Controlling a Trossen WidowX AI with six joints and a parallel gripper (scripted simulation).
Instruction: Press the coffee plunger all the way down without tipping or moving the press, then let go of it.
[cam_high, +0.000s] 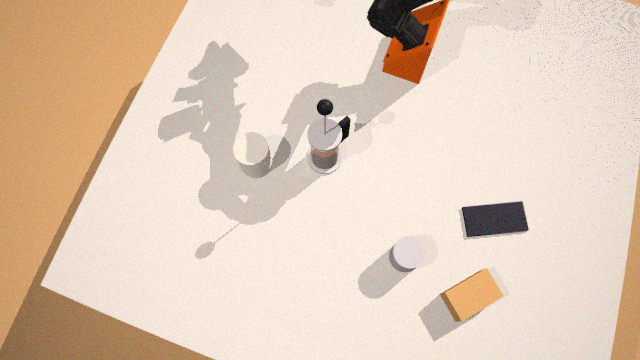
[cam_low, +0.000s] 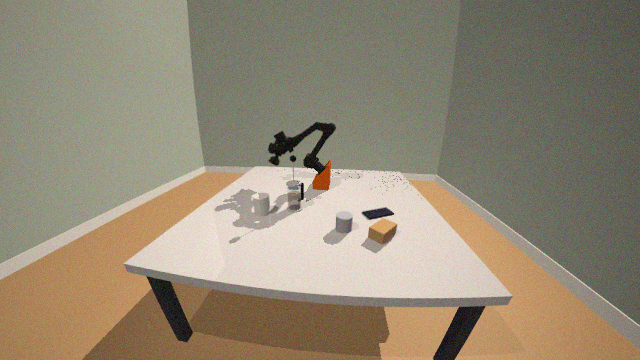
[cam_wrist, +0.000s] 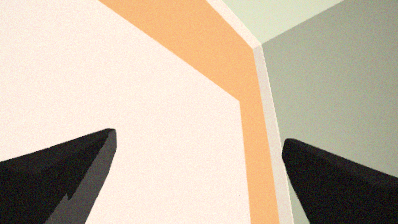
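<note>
The glass coffee press lies 41 cm ahead of my gripper tip, 27 cm to the left of it and 4 cm below it. Round my gripper tip: cream mug 50 cm ahead, 13 cm below, 11 cm to the left.
</note>
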